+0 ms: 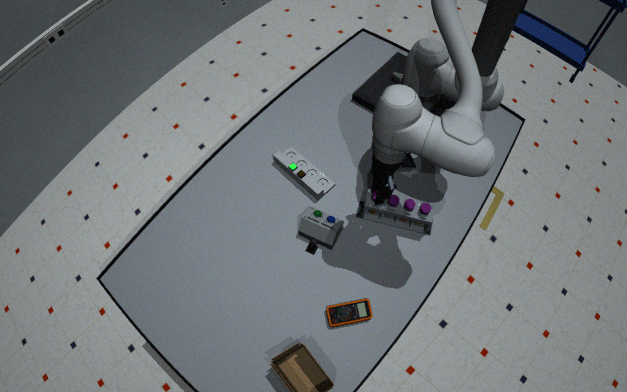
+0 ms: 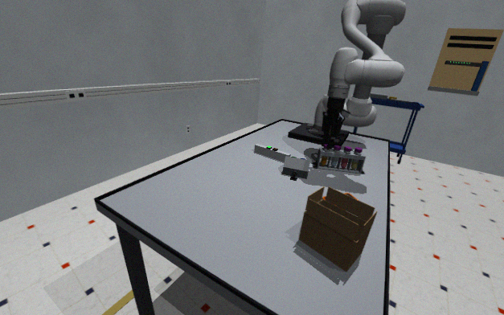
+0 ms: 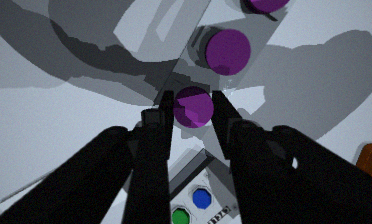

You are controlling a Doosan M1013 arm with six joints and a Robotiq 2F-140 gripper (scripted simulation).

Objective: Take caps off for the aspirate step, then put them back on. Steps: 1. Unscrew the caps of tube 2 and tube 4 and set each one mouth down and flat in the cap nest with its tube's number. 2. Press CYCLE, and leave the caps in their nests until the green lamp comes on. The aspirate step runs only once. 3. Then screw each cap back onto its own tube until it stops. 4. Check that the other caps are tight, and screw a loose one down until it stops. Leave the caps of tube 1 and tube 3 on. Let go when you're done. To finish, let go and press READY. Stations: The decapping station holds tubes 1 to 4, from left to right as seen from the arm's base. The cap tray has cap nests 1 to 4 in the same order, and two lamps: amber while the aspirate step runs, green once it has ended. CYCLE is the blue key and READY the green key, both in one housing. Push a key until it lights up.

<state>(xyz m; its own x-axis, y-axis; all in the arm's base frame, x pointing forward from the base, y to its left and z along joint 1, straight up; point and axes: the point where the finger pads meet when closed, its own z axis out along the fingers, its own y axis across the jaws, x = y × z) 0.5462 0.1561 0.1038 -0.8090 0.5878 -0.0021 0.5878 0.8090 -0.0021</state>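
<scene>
My gripper is now 5 cm to the right of the purple cap, 3 cm above it and 2 cm past it. From my hand the other things lie so: green key: 14 cm ahead, 12 cm to the right, 8 cm below; then blue key: 13 cm ahead, 8 cm below, 7 cm to the right; then key housing: 15 cm ahead, 9 cm to the right, 9 cm below.
</scene>
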